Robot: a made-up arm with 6 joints.
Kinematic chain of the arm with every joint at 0, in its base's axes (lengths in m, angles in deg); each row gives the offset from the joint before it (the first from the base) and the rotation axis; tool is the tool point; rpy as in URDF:
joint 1: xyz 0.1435 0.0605 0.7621 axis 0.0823 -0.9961 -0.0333
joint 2: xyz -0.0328 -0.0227 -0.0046 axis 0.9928 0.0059 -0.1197
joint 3: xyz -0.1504 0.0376 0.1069 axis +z
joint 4: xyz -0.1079 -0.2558 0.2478 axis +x
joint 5: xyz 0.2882 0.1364 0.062 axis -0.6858 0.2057 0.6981
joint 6: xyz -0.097 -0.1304 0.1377 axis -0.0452 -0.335 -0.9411
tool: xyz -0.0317 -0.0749 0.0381 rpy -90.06 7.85 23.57
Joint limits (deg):
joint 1: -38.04..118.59
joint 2: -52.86..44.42
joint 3: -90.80..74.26
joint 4: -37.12..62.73
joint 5: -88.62..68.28
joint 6: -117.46..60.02
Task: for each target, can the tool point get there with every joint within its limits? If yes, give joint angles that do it. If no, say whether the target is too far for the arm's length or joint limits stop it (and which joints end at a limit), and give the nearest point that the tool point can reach.
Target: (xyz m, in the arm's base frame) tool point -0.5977 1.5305 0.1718
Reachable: no: too far | nearest point -0.3882 0.5159 0.2675 | short by 1.040 m
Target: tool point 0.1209 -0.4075 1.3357
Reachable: yes | joints 20.95 30.24 38.78 24.36 55.31 -20.36
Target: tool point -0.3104 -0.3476 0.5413
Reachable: yes | joints 102.98 9.21 -1.34 3.86 -4.59 -67.95
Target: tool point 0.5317 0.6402 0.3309
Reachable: no: joint limits stop it (at a limit: joint 1, joint 2, joint 3, joint 4) | nearest point 0.2199 0.4810 0.2689 | short by 0.356 m
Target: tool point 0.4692 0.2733 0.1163
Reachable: no: joint limits stop it (at a limit: joint 1, joint 2, joint 3, joint 4) | nearest point 0.2359 0.3794 0.1361 | short by 0.257 m
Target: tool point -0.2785 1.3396 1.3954
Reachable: no: too far | nearest point -0.0687 0.7022 1.0807 | short by 0.741 m
